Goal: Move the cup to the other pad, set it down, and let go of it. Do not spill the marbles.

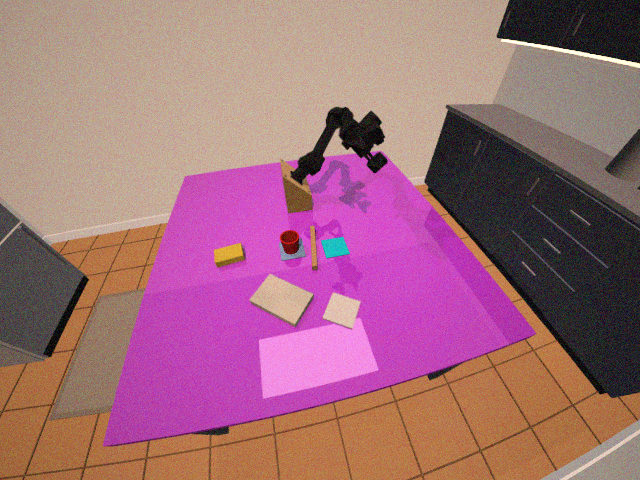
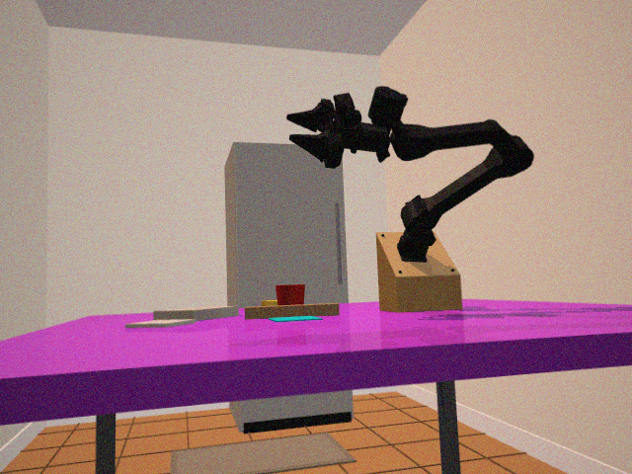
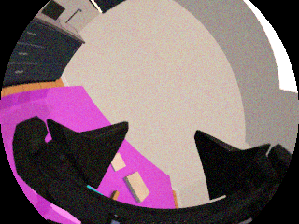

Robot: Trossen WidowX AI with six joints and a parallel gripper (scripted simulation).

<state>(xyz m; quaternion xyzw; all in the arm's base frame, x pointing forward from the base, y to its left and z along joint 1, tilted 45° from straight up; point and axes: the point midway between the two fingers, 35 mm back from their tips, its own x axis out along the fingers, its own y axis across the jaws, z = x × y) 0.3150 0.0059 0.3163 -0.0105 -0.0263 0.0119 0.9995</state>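
Now: the red cup 20 mm behind my gripper tip, 280 mm to the right of it and 350 mm below it. Also, from my gripper tip: wooden bar: 20 mm behind, 190 mm to the right, 390 mm below; then yellow block: 20 mm behind, 530 mm to the right, 380 mm below; then blue-grey pad: 20 mm behind, 270 mm to the right, 400 mm below.
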